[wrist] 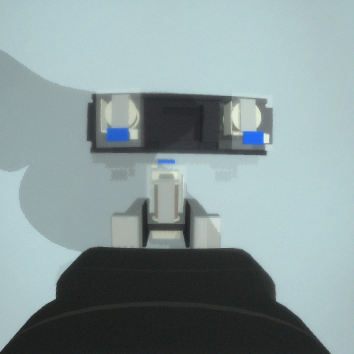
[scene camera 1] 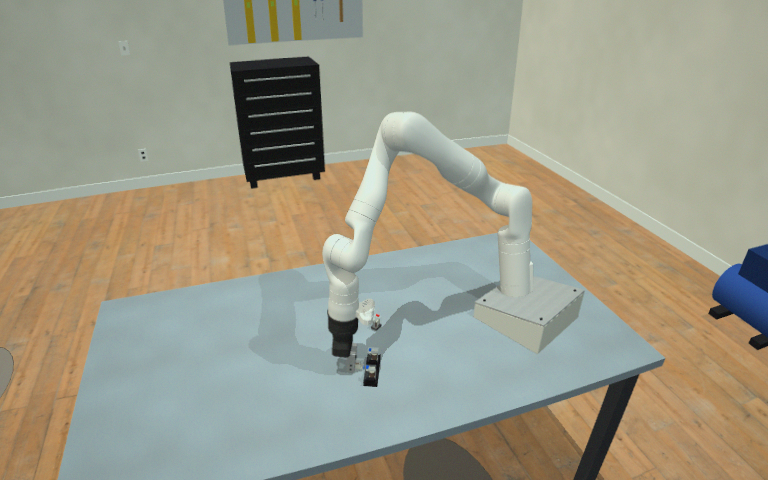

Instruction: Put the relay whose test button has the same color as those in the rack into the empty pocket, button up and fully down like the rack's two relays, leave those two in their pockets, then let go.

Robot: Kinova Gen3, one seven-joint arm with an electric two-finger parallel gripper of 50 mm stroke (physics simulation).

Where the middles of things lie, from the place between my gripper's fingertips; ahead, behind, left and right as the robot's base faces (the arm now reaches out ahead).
Right now my hand is 5 cm past the black rack point(wrist: 173, 122), 2 cm to the right of it and 1 cm below it.
